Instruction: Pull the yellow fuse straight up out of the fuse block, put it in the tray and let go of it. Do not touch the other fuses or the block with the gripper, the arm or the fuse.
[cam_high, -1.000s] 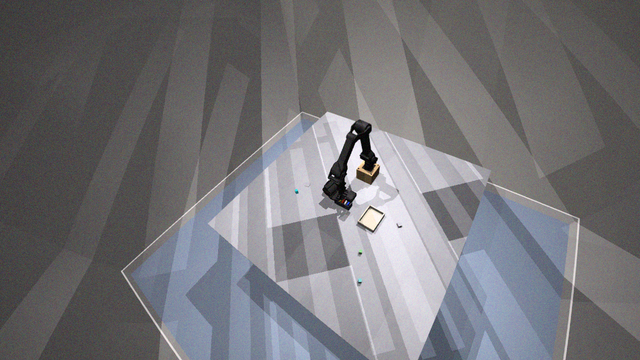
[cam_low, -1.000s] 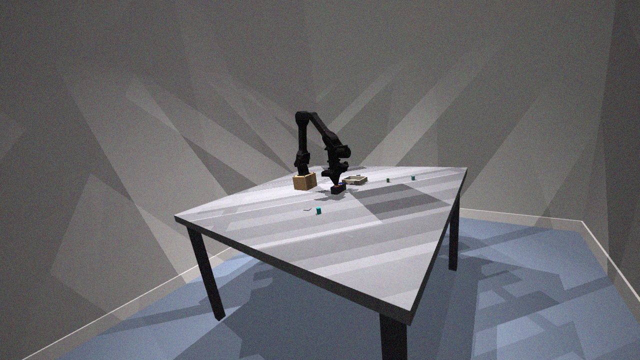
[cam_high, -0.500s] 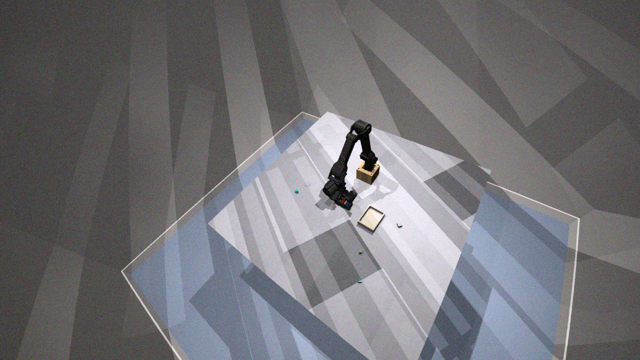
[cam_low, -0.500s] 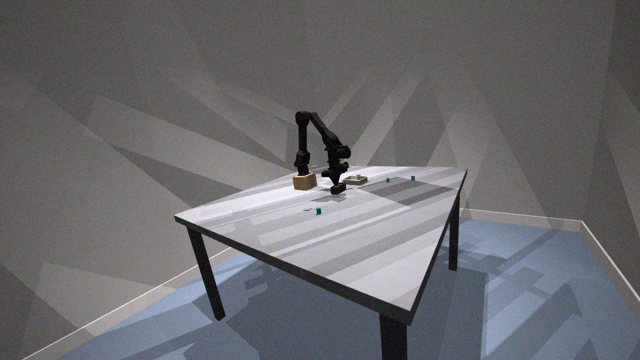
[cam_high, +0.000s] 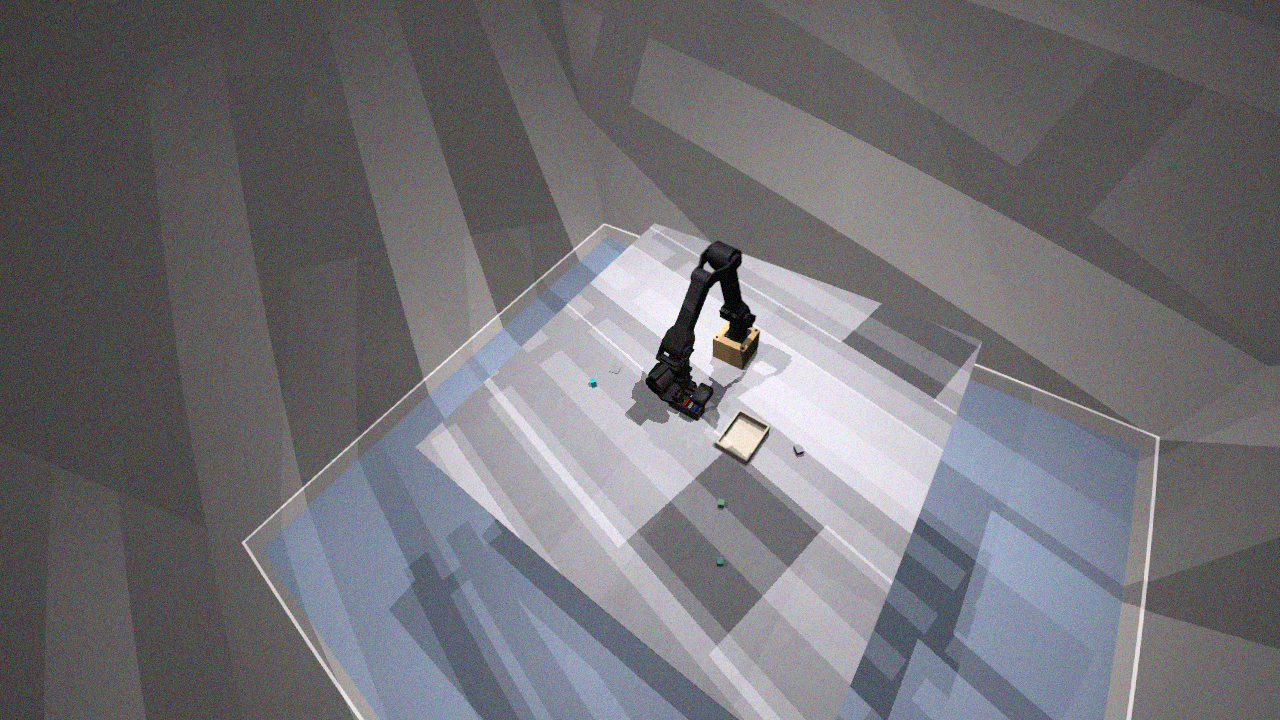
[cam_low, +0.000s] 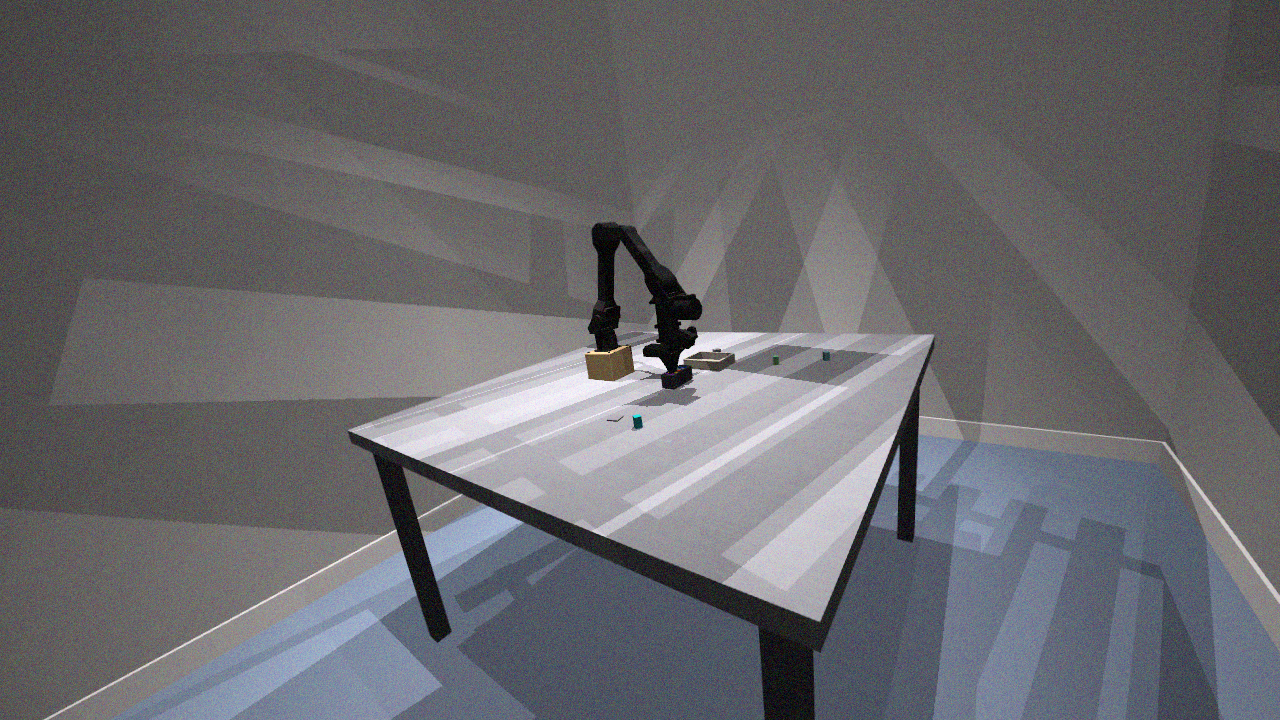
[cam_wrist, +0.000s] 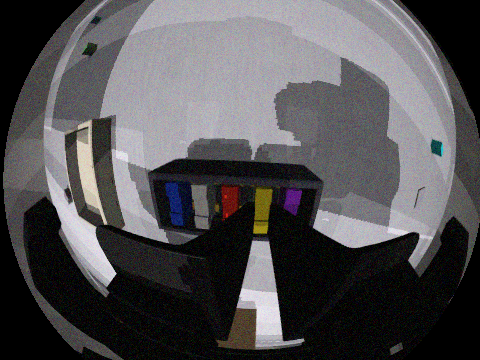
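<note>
Right now my gripper tip is 1 cm above the yellow fuse. From my gripper tip the other things lie so: teal cube: 28 cm to the right, 8 cm ahead, 2 cm below; then cream tray: 21 cm to the left, 3 cm below.
</note>
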